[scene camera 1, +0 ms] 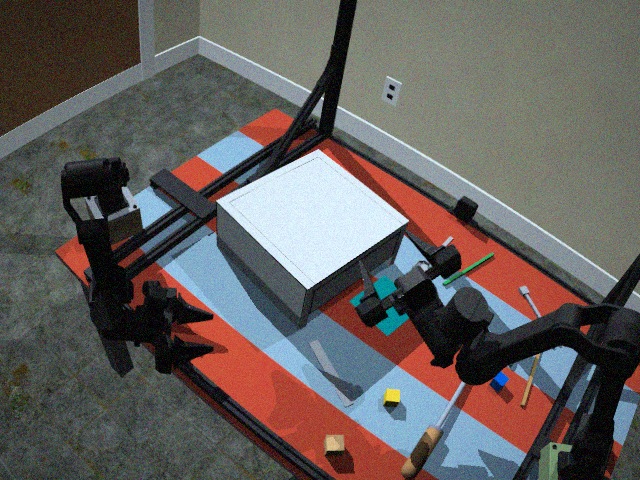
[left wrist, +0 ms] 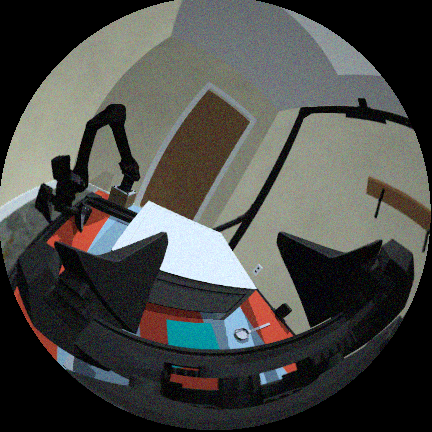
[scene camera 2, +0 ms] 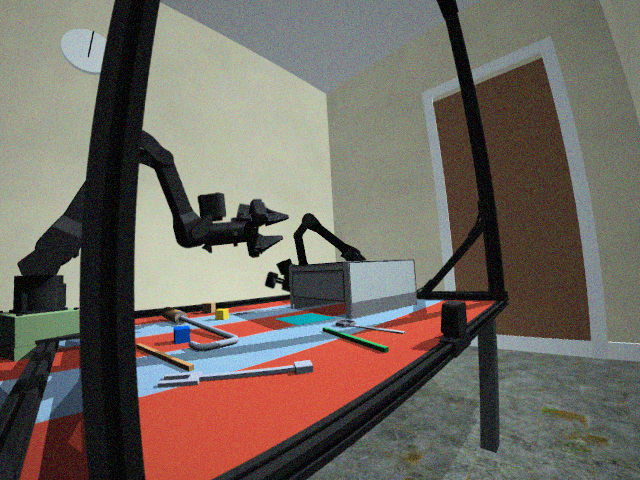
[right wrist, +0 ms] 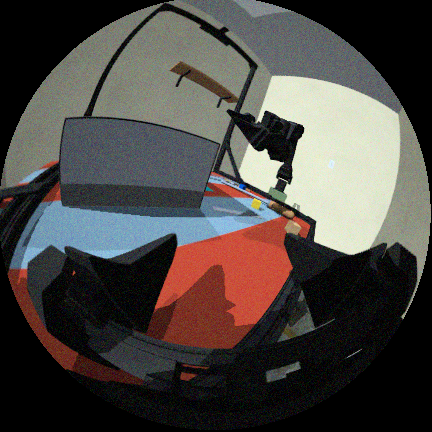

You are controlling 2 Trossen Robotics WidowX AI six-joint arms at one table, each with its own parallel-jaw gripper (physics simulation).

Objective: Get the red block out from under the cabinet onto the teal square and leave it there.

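Seen in the pictures: left gripper, between the fingertips: (scene camera 1: pixel 383 246) (left wrist: pixel 223 238) (scene camera 2: pixel 285 227) (right wrist: pixel 229 113); right gripper, between the fingertips: (scene camera 1: pixel 213 332) (left wrist: pixel 66 227) (scene camera 2: pixel 285 288) (right wrist: pixel 232 239); left arm's base, origin of its link: (scene camera 1: pixel 572 469) (scene camera 2: pixel 38 311) (right wrist: pixel 278 190); right arm's base, origin of its link: (left wrist: pixel 124 188).
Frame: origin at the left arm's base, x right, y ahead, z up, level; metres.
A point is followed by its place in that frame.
The white-topped grey cabinet (scene camera 1: pixel 310 217) @(x 0.386, y 0.587, z 0.071 m) (scene camera 2: pixel 382 284) @(x 0.511, y 0.490, z 0.007 m) (left wrist: pixel 190 250) @(x 0.374, y 0.543, z 0.070 m) (right wrist: pixel 135 160) @(x 0.294, y 0.665, z 0.011 m) stands on the striped table. The teal square (scene camera 1: pixel 390 322) @(x 0.286, y 0.382, z -0.064 m) (scene camera 2: pixel 305 318) @(x 0.329, y 0.396, z -0.064 m) (left wrist: pixel 192 334) @(x 0.340, y 0.414, z -0.064 m) lies flat before its dark front face, partly behind my left gripper in scene camera 1. The red block does not show in any view; the space under the cabinet is hidden. My left gripper (scene camera 1: pixel 385 248) @(x 0.261, y 0.448, z 0.175 m) (scene camera 2: pixel 284 227) @(x 0.261, y 0.448, z 0.175 m) (left wrist: pixel 223 238) @(x 0.261, y 0.448, z 0.175 m) is open and empty, raised above the table near the cabinet's front. My right gripper (scene camera 1: pixel 211 332) @(x 0.129, y 0.700, z -0.010 m) (right wrist: pixel 232 239) @(x 0.129, y 0.700, z -0.010 m) is open and empty, beside the cabinet at the table's near-left edge.
A wooden-handled hook tool (scene camera 1: pixel 422 449) @(x 0.007, y 0.289, z -0.031 m), yellow block (scene camera 1: pixel 391 397) @(x 0.103, y 0.359, z -0.040 m) (scene camera 2: pixel 221 313) @(x 0.117, y 0.345, z -0.048 m), blue block (scene camera 1: pixel 499 380) @(x 0.187, y 0.146, z -0.040 m) (scene camera 2: pixel 181 334) @(x 0.201, y 0.132, z -0.049 m), tan block (scene camera 1: pixel 334 444) @(x -0.016, y 0.443, z -0.035 m), grey strip (scene camera 1: pixel 320 353) @(x 0.176, y 0.504, z -0.064 m), green stick (scene camera 1: pixel 468 269) @(x 0.474, y 0.222, z -0.058 m) (scene camera 2: pixel 355 339) @(x 0.492, y 0.202, z -0.059 m), brown stick (scene camera 2: pixel 165 356) @(x 0.256, y 0.051, z -0.058 m) and fork-ended tool (scene camera 2: pixel 248 373) @(x 0.401, y 0.041, z -0.060 m) lie around. Black frame posts edge the table.
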